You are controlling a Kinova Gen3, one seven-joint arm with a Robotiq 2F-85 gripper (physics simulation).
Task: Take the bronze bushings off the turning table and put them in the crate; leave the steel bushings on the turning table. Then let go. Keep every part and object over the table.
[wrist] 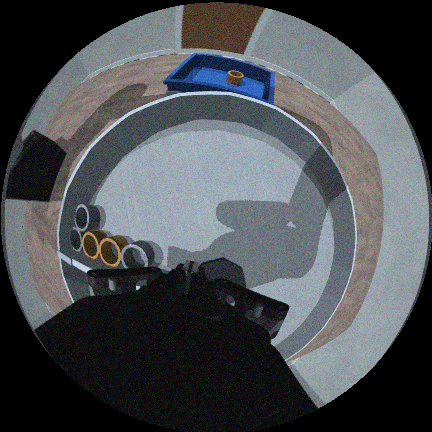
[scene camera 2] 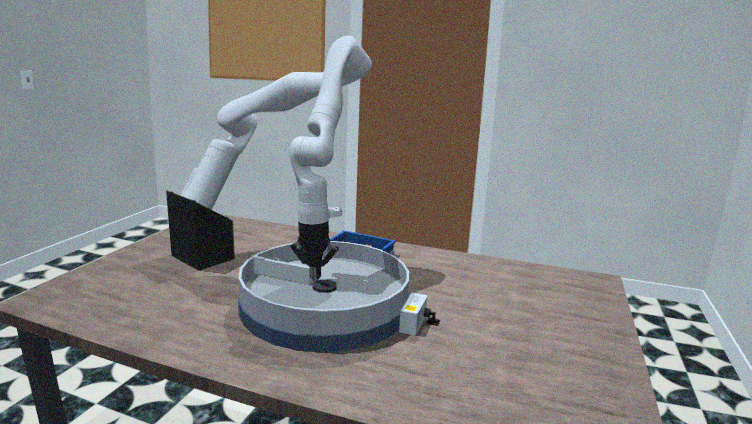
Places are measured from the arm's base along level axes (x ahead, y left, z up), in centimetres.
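Where they show: gripper, between the fingertips: (wrist: 190,269) (scene camera 2: 315,280); arm's base, origin of its link: (scene camera 2: 197,204).
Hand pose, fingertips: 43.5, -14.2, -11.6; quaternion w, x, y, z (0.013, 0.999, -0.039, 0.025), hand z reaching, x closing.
Note:
Things, the pixels of their top centre, and the offset from my fingertips, as dx, dy, dz.
- bronze bushing, centre of its top: (wrist: 235,73) +4.0, +35.4, -3.0
- blue crate, centre of its top: (wrist: 226,69) (scene camera 2: 359,242) +2.0, +33.3, -1.0
- dark hub, centre of its top: (wrist: 218,285) (scene camera 2: 324,284) +3.2, -1.8, +0.1
- small grey box with a yellow label, centre of its top: (scene camera 2: 414,302) +26.5, -3.6, -0.2
The round grey turning table (scene camera 2: 321,317) (wrist: 210,175) has a high rim. Two bronze bushings (wrist: 90,245) (wrist: 110,252) stand side by side on it at the left in the wrist view, along a straight divider wall. Steel bushings (wrist: 82,217) (wrist: 76,239) (wrist: 135,257) stand around them, one at the right end of the row and two at the left. A bronze bushing (wrist: 235,77) is in the blue crate (scene camera 2: 368,241) (wrist: 200,80). My gripper (scene camera 2: 314,279) (wrist: 190,269) is shut and empty, low inside the rim, close to the dark centre hub and right of the bushings in the wrist view.
The divider wall (scene camera 2: 281,267) runs from the rim towards the dark hub (scene camera 2: 324,286) (wrist: 222,272). The crate stands just behind the turning table. A small grey box with a yellow label (scene camera 2: 413,314) is at its right side. The black arm base (scene camera 2: 200,231) (wrist: 36,167) stands at the left.

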